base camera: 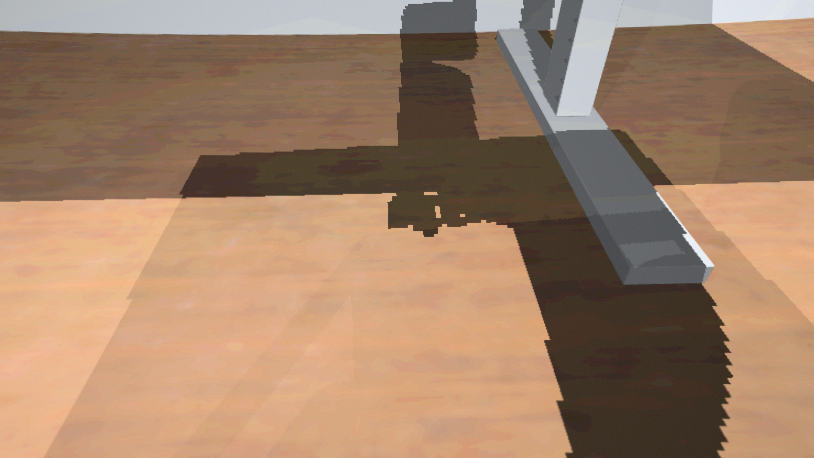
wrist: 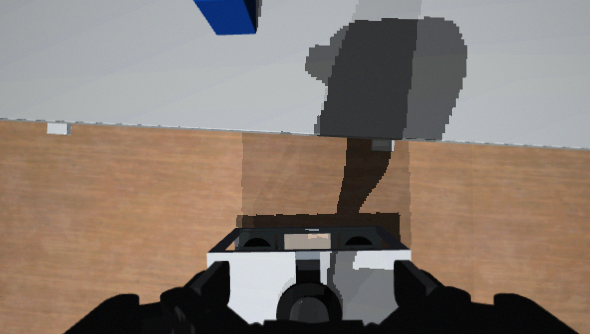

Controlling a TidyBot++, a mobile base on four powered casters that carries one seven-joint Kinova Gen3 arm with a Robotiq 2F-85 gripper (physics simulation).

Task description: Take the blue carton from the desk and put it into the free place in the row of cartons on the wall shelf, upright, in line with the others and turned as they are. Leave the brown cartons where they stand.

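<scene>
The blue carton (wrist: 231, 19) shows in part at the top edge of the wrist view, left of the middle, on the grey desk (wrist: 150, 85). The rest of it is cut off by the edge of the view. My gripper (wrist: 311, 278) is open, with its two dark fingers at the bottom of the wrist view and nothing held between them. It is apart from the carton, on the near side of the desk's front edge. The wall shelf, its free place and the brown cartons do not show in either view.
In the base camera view a white desk leg (base camera: 586, 62) stands on a long grey foot (base camera: 609, 170) at the right. The white and black robot base (wrist: 260, 280) shows below the gripper. The wooden floor (base camera: 256, 319) (wrist: 125, 200) carries dark shadows; another shadow lies across the desk.
</scene>
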